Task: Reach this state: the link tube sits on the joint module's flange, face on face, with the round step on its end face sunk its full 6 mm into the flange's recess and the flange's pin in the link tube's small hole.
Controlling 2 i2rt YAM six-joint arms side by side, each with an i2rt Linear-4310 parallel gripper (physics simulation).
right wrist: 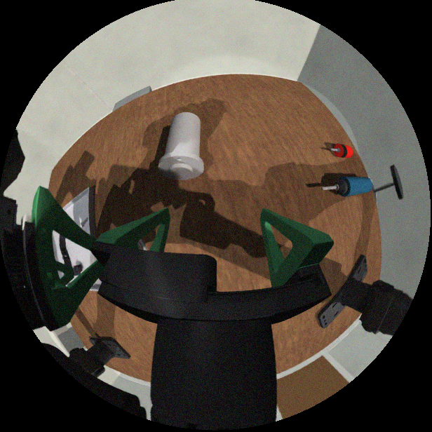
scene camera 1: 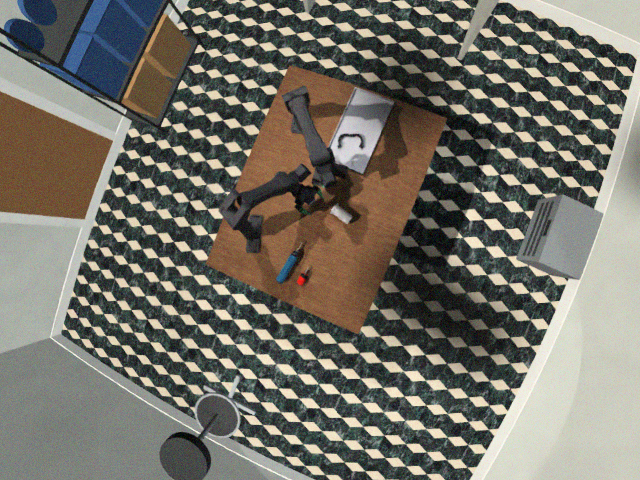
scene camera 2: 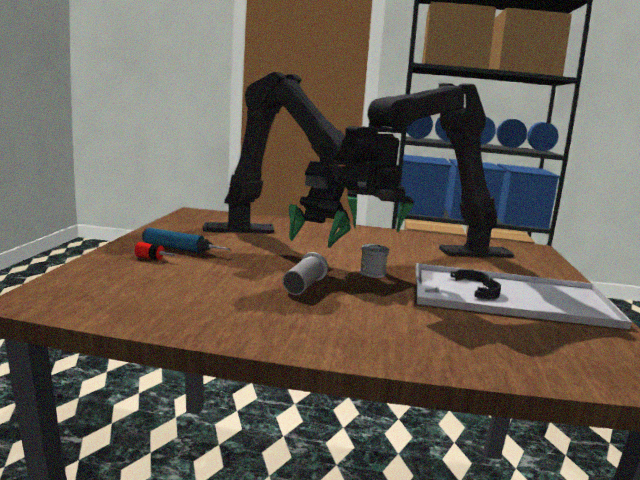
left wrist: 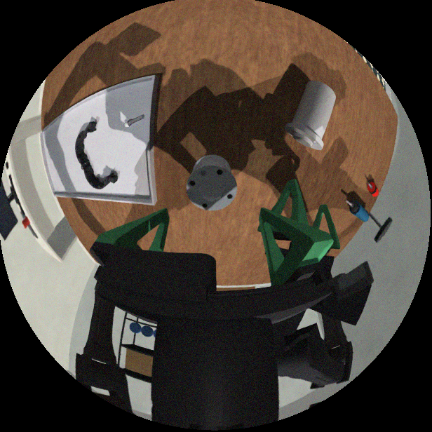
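Where they show: left gripper, fingertip midpoint: (scene camera 2: 376, 229); right gripper, fingertip midpoint: (scene camera 1: 317, 206) (scene camera 2: 309, 242); left arm's base at its link origin: (scene camera 2: 476, 252); right arm's base at its link origin: (scene camera 1: 254, 234) (scene camera 2: 238, 229).
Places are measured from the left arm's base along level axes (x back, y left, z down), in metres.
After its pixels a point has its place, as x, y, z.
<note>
The light grey link tube (scene camera 1: 341, 213) {-0.294, -0.499, -0.054} (scene camera 2: 305, 274) {-0.339, -0.502, -0.043} (left wrist: 314, 112) (right wrist: 184, 140) lies on its side on the table, its wider, stepped end toward the arms. The grey joint module (scene camera 2: 374, 260) {-0.223, -0.341, -0.039} (left wrist: 211, 182) stands upright, flange up, apart from the tube; its flange is shaded, with several dark holes, and I cannot make out the pin. My left gripper (scene camera 2: 378, 212) (left wrist: 213, 212) is open and empty above the joint module. My right gripper (scene camera 1: 313, 202) {-0.173, -0.484, -0.060} (scene camera 2: 311, 241) {-0.173, -0.484, -0.060} (right wrist: 214, 212) is open and empty, above the table on the arms' side of the tube. The tube's small hole is not discernible.
The two grippers hang close beside each other. A white tray (scene camera 1: 379, 116) {-0.417, 0.036, -0.004} (scene camera 2: 563, 315) {-0.448, -0.007, -0.013} holding a black curved handle (scene camera 1: 351, 137) {-0.288, -0.092, -0.010} (scene camera 2: 488, 286) {-0.284, -0.092, -0.008} lies beyond the joint module. A blue screwdriver (scene camera 1: 289, 266) {-0.076, -0.794, -0.039} (scene camera 2: 173, 240) {-0.083, -0.805, -0.026} and a red one (scene camera 1: 301, 279) {-0.144, -0.850, -0.034} (scene camera 2: 144, 251) {-0.160, -0.856, -0.020} lie at scene camera 2's left.
</note>
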